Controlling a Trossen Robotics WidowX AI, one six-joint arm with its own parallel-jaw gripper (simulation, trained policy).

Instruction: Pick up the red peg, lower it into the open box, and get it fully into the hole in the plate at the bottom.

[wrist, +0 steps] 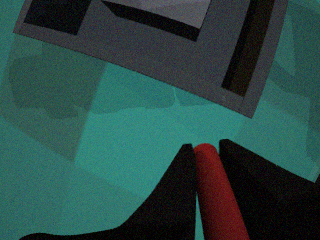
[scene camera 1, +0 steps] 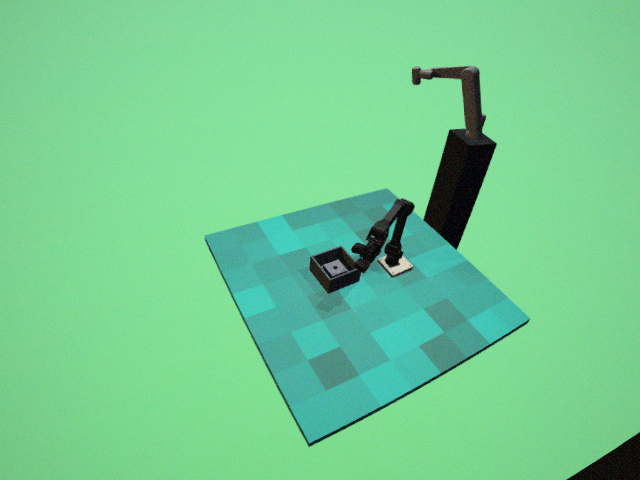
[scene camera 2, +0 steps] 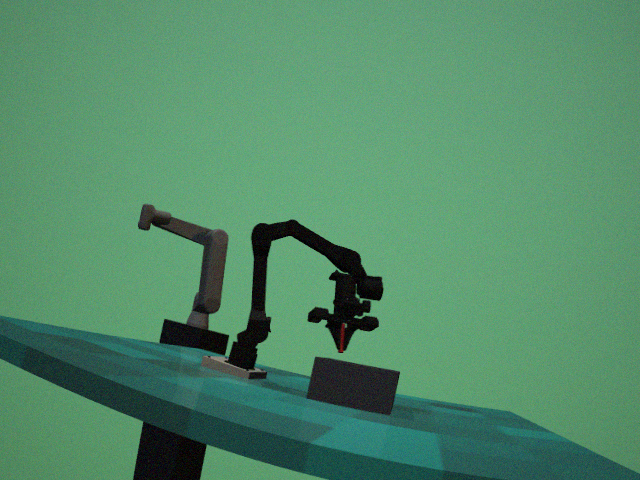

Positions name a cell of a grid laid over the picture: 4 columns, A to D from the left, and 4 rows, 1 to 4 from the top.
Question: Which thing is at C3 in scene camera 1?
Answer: A dark grey box.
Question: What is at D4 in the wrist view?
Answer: My gripper.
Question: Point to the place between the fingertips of my gripper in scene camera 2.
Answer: At C3
